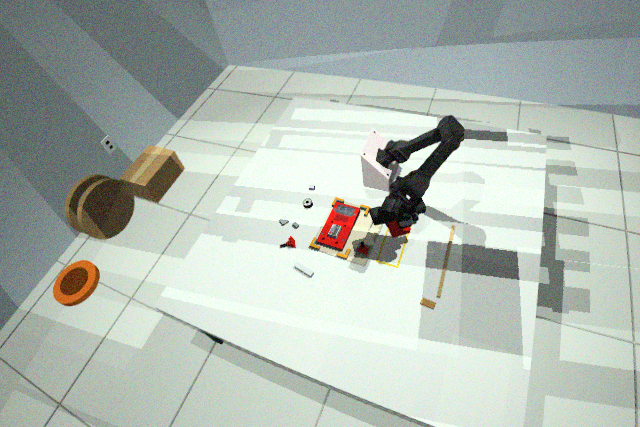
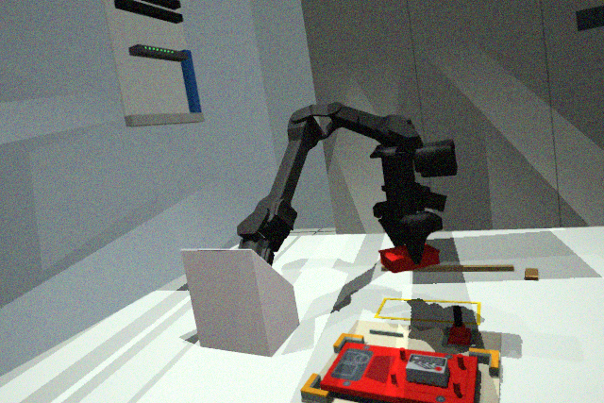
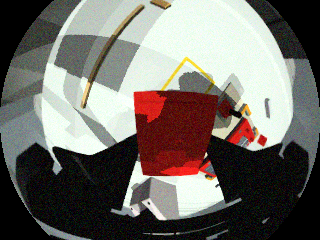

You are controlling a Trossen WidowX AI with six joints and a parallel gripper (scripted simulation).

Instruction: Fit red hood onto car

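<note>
The grey engine block lies 30 mm ahead of my gripper tip, 230 mm to the right of it and 80 mm below it. The rest, counted from my gripper tip: red hood 10 mm above; then wooden stick 60 mm ahead, 190 mm to the left, 100 mm below.
</note>
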